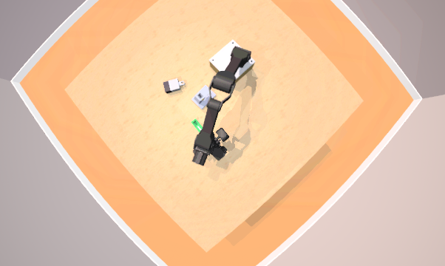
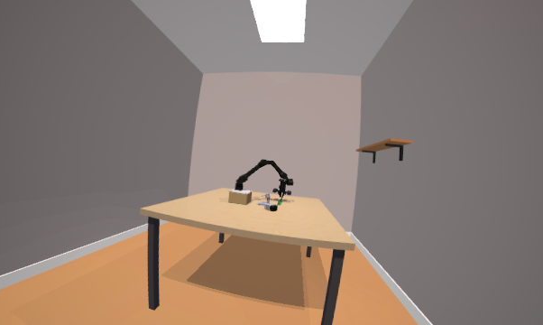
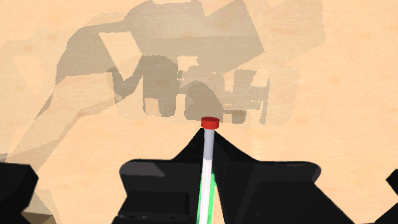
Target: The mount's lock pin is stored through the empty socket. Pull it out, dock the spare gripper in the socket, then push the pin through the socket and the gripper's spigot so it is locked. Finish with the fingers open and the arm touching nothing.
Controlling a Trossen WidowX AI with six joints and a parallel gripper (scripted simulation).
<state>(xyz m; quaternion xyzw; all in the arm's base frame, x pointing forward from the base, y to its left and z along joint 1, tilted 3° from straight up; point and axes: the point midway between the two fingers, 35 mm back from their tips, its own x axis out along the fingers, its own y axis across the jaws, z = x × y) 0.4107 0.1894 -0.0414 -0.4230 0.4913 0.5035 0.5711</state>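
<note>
The green pin holder lies 100 mm to the right of my gripper tip and 10 mm behind it. Also, from my gripper tip: spare gripper (380 mm to the right, 90 mm behind); socket (210 mm to the right, 140 mm behind, 30 mm above).
</note>
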